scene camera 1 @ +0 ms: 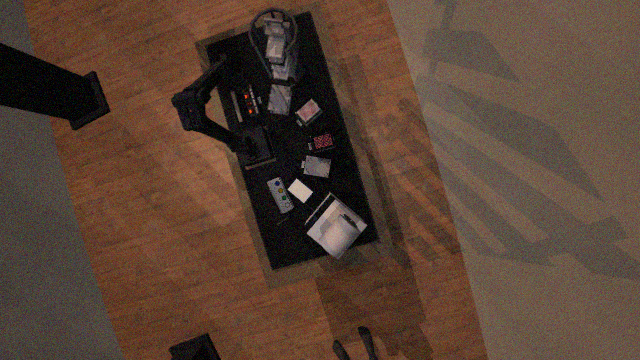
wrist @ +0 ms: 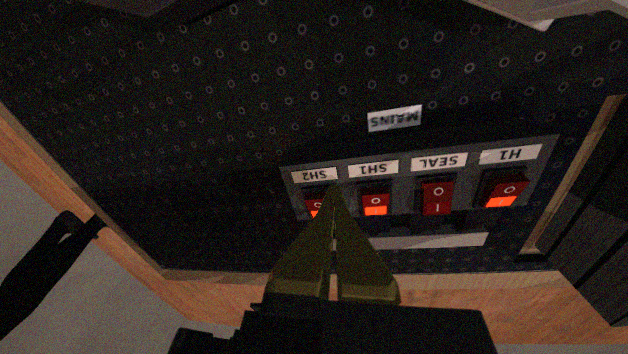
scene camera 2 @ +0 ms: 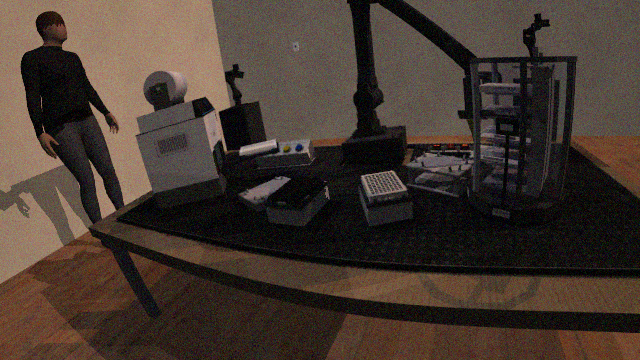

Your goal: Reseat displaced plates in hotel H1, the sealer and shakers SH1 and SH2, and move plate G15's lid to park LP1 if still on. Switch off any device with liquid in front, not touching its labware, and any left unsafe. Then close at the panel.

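Frame: origin at the arm's base, x ahead, y left, z up, level; metres.
Seen in the pictures: gripper, between the fingertips: [scene camera 1: 249,88] [wrist: 334,190]; arm's base, origin of its link: [scene camera 1: 250,149] [scene camera 2: 370,133].
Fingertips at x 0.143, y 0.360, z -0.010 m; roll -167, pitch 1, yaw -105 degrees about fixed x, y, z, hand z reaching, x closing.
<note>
Pixels of each thing's top centre, then the offset from my fingertips to it. "spot": a spot on its surface instead.
- SH2 switch, a spot on its surface: [wrist: 314,205] spot: dx -0.025, dy +0.026, dz -0.018 m
- mains switch panel, centre of its top: [wrist: 404,232] [scene camera 2: 457,141] [scene camera 1: 243,101] dx -0.073, dy -0.047, dz -0.017 m
- SEAL switch, centre of its top: [wrist: 439,202] dx -0.043, dy -0.076, dz -0.017 m
- Hotel H1, a spot on its surface: [scene camera 2: 568,105] spot: dx +0.357, dy +0.119, dz +0.172 m
- shaker, a spot on its surface: [scene camera 2: 387,212] spot: dx +0.354, dy -0.267, dz -0.040 m
- pale plate, centre of its top: [scene camera 2: 382,182] [scene camera 1: 308,110] dx +0.284, dy -0.281, dz -0.001 m
- dark-topped plate, centre of its top: [scene camera 2: 295,186] [scene camera 1: 323,141] dx +0.291, dy -0.492, dz -0.001 m
- sealer, centre of its top: [scene camera 2: 166,70] [scene camera 1: 337,237] dx +0.161, dy -0.951, dz +0.386 m
- low grey pad, a spot on its surface: [scene camera 2: 262,192] [scene camera 1: 321,166] spot: dx +0.220, dy -0.632, dz -0.045 m
- button panel, centre of its top: [scene camera 2: 281,143] [scene camera 1: 278,196] dx -0.099, dy -0.693, dz +0.014 m
- white slab, centre of its top: [scene camera 2: 257,145] [scene camera 1: 300,190] dx +0.044, dy -0.717, dz +0.050 m
My gripper [wrist: 334,190] is shut and empty, its yellow fingertips over part of the SH2 switch [wrist: 314,205] in the wrist view. On the mains switch panel [wrist: 406,192] [scene camera 1: 250,102], the SH2, SH1 [wrist: 375,204] and H1 [wrist: 506,192] switches are lit at I. The SEAL switch [wrist: 437,198] is unlit. Hotel H1 [scene camera 2: 568,105] holds stacked plates. One shaker [scene camera 2: 387,212] carries a pale plate [scene camera 2: 385,185] [scene camera 1: 308,111]; another [scene camera 2: 295,214] has a dark-topped plate [scene camera 1: 323,141]. Their labels are unreadable. The sealer [scene camera 2: 180,162] [scene camera 1: 337,227] stands at the far end. Plate G15 cannot be identified.
A clear-topped stand [scene camera 1: 280,98] [scene camera 2: 440,164] is beside the hotel. A low grey pad [scene camera 1: 317,166] [scene camera 2: 262,192] lies near the dark-topped shaker. A button panel [scene camera 1: 280,195] [scene camera 2: 287,155] and a white slab [scene camera 1: 300,191] [scene camera 2: 258,147] lie near the sealer. A person [scene camera 2: 65,95] stands behind.
</note>
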